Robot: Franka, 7 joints.
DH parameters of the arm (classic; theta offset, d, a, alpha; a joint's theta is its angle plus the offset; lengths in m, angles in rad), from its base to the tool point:
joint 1: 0 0.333 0 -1.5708
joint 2: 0 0 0 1.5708
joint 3: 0 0.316 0.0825 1.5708
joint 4: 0 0 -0.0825 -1.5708
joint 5: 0 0.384 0 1.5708
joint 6: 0 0 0.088 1.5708
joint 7: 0 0.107 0 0
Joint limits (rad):
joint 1: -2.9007..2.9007
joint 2: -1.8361..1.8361
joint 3: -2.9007..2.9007
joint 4: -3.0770..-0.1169
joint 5: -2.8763..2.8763
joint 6: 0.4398..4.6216
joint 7: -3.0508..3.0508
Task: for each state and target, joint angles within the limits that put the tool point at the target. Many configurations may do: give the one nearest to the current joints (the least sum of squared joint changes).
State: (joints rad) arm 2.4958 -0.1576 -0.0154 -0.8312 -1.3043 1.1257 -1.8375
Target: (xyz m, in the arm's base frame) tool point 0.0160 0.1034 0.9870
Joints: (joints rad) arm 2.4658 -0.5276 0.0930 -0.9822 -1.1653 0.6944 -1.8375
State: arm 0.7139 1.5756 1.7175 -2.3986 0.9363 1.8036 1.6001
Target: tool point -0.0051 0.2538 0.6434
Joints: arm 0.2356 1.8361 2.2316 -2.4550 0.9758 1.4694 1.6001
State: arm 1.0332 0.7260 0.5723 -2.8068 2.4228 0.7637 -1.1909
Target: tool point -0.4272 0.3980 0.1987
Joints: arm 1.5695 0.9951 0.7733 -2.1361 2.5454 1.0810 -1.1909
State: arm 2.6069 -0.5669 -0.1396 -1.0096 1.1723 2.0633 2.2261
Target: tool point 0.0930 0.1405 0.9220
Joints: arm 2.4415 -1.1189 -0.4457 -1.7828 0.9577 1.6564 2.2261
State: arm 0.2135 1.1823 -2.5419 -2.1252 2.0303 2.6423 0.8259
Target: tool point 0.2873 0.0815 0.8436
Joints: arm 0.5877 1.8227 -2.9007 -2.0199 2.0127 2.8300 0.8259
